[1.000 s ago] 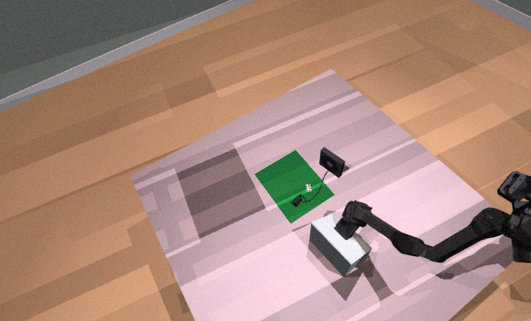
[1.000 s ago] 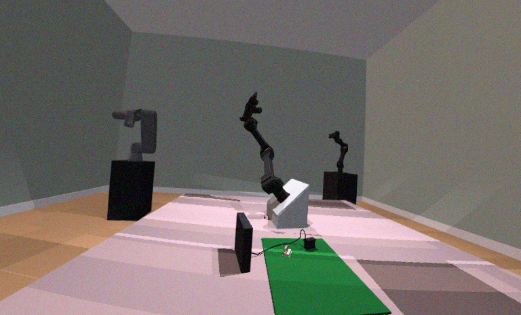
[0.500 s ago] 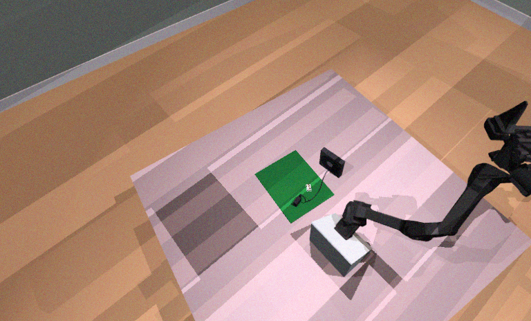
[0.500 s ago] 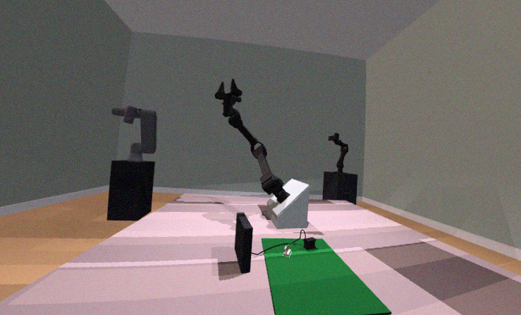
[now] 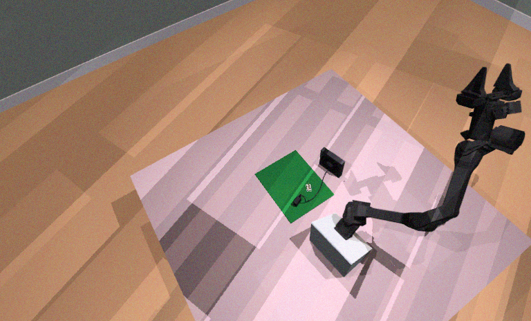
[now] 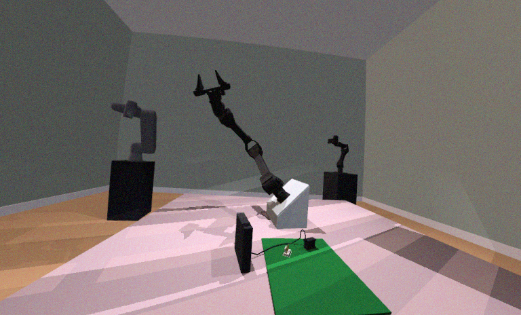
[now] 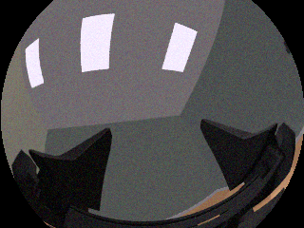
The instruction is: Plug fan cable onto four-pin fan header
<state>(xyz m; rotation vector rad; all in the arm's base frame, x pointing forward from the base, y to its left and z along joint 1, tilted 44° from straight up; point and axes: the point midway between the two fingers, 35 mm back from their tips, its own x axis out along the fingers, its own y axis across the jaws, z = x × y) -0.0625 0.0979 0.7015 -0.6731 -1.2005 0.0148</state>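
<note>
The black plug lies 30 cm ahead of my gripper tip, 44 cm to the left of it and 70 cm below it. From my gripper tip the other things lie so: four-pin header: 32 cm ahead, 35 cm to the left, 72 cm below; then green board: 39 cm ahead, 39 cm to the left, 73 cm below; then black fan: 33 cm ahead, 21 cm to the left, 66 cm below.
</note>
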